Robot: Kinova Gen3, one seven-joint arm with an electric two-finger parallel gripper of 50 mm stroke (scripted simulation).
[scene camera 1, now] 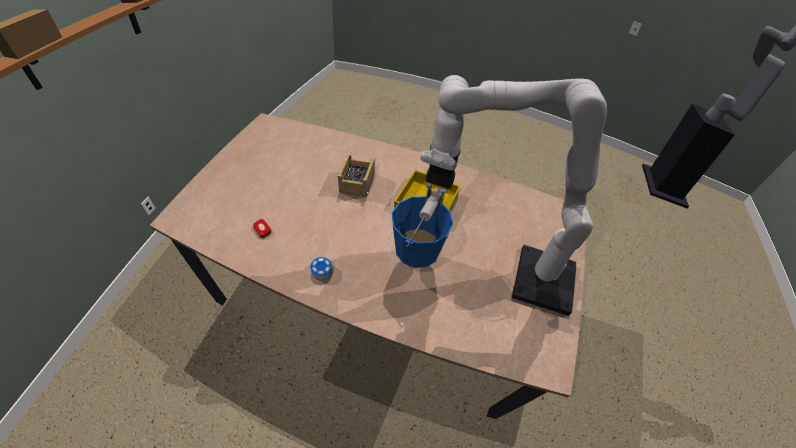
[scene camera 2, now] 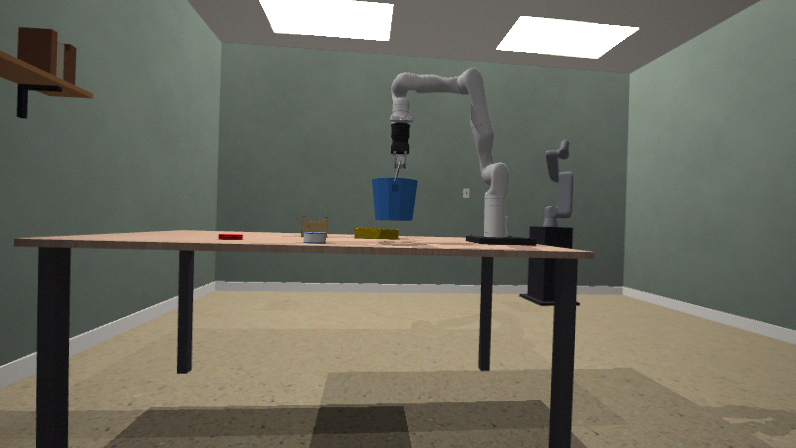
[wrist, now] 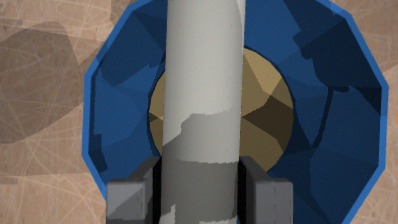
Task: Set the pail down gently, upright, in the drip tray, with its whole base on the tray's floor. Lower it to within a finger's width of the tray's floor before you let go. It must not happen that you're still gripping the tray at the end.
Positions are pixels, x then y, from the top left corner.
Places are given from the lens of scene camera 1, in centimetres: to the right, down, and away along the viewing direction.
blue pail [scene camera 1: 426,245]: 8, 6, 102
yellow drip tray [scene camera 1: 416,185]: 8, -16, 150
The marked spots on the yellow drip tray and the blue pail are 52 cm apart.
